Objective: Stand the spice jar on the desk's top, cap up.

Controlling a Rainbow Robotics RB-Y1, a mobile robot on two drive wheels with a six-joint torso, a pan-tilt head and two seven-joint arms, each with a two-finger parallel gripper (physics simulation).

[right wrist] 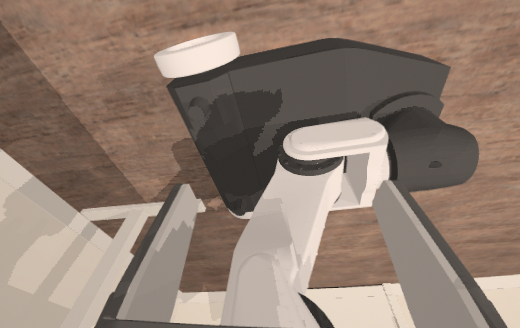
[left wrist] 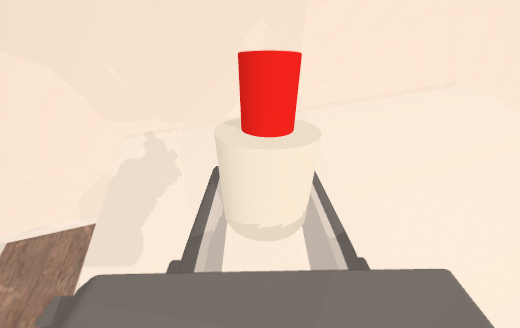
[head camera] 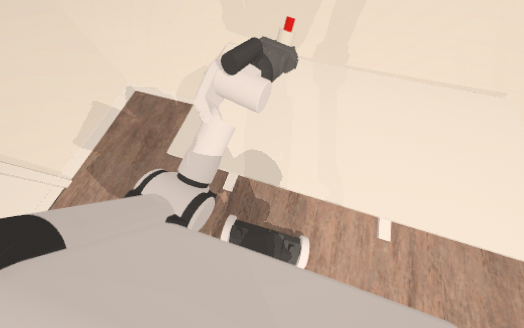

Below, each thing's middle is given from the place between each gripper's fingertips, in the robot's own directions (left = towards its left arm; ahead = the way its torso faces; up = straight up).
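Relative to the spice jar (left wrist: pixel 267 158), my right hand is 370 mm to the right of it, 690 mm short of it and 560 mm below it.
The spice jar is 1 cm behind my left hand and 3 cm above it.
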